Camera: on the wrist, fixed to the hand. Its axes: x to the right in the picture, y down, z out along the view.
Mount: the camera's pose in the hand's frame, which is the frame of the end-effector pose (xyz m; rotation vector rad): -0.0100 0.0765 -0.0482 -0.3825 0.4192 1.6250
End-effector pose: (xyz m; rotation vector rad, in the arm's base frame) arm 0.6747 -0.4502 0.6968 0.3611 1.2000 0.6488
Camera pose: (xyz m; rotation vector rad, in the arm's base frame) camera 0.6066 -0.4016 0.7325 0.8891 0.9210 2.4005
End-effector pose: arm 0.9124 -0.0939 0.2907 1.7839 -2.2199 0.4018
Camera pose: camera 0.8413 -0.0511 0.3279 -0.5351 -2.5773 0.4663
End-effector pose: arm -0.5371 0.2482 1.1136 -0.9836 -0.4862 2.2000
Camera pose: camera -0.5280 0.1901 1.0442 1.4860 -0.1713 -1.7303
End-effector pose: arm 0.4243 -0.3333 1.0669 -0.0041 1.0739 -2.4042
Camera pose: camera 0.4572 -0.3382 0.9823 0.8883 1.0017 -0.7282
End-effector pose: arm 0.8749 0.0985 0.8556 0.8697 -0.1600 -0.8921
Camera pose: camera 0.9377 0.1591 0.8812 0.3144 -0.2482 0.7628
